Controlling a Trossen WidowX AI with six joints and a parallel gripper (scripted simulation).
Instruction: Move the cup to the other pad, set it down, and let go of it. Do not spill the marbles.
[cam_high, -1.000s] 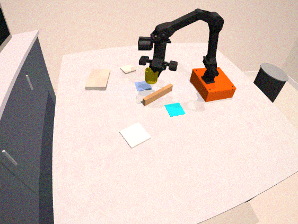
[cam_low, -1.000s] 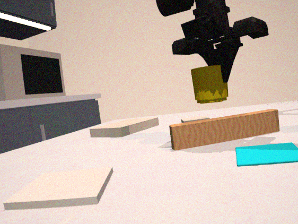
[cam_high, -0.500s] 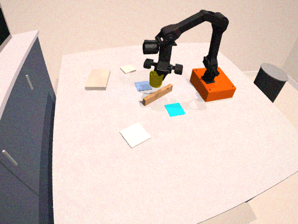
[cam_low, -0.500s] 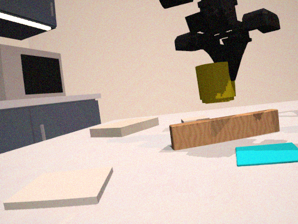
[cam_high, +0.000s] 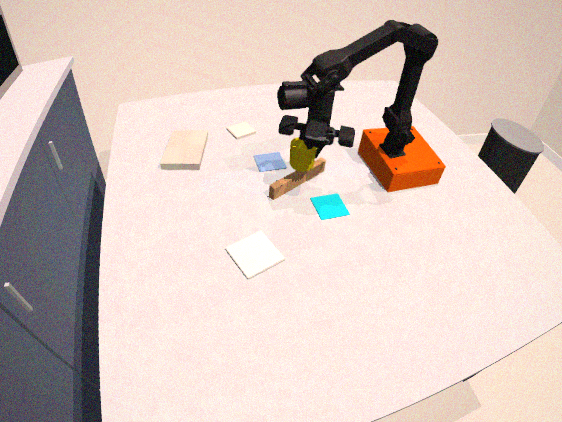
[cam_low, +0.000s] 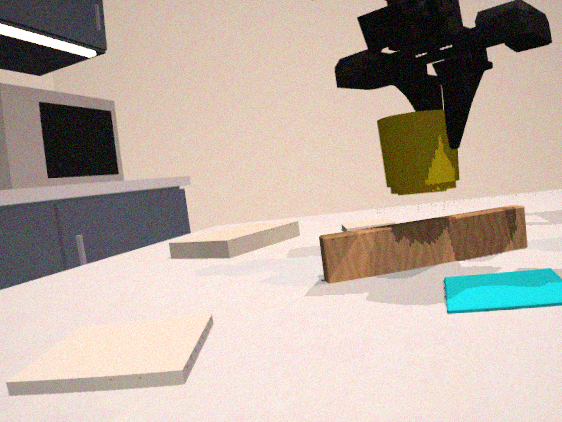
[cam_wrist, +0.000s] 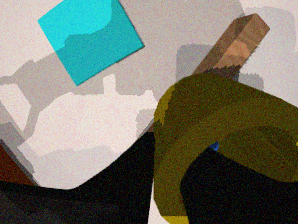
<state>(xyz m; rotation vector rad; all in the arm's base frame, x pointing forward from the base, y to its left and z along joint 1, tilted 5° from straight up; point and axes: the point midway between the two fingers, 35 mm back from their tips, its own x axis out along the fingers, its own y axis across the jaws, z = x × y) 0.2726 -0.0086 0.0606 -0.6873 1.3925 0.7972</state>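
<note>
The wooden bar is 2 cm ahead of my gripper tip, 2 cm to the right of it and 9 cm below it. Round my gripper tip: light blue pad 7 cm ahead, 14 cm to the right, 11 cm below; then yellow cup 2 cm ahead, 2 cm to the right; then white tile 22 cm ahead, 18 cm to the left, 10 cm below.
</note>
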